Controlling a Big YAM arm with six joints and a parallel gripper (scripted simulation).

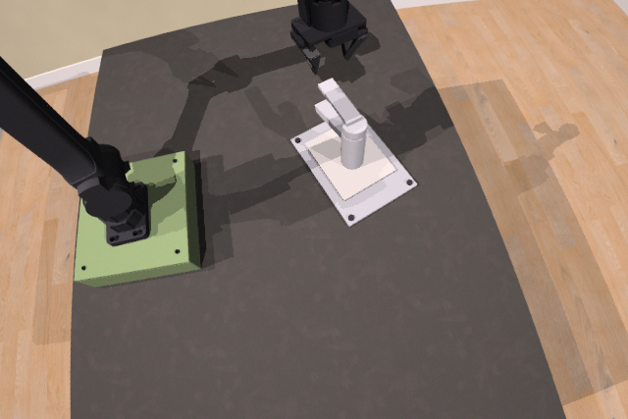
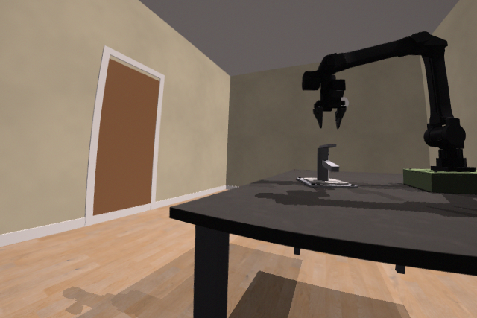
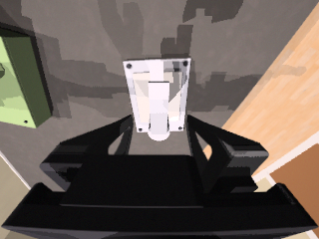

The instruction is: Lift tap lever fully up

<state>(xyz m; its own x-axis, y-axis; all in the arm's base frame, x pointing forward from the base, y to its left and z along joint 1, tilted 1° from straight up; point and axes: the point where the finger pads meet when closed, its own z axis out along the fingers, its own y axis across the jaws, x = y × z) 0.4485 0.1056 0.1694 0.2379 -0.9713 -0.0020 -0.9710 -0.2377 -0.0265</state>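
Right now the lever is 7 cm below my hand, 3 cm to the right of it and 1 cm ahead of it. From my hand the other things lie so: grey tap: 13 cm below, 6 cm to the right, 1 cm ahead.
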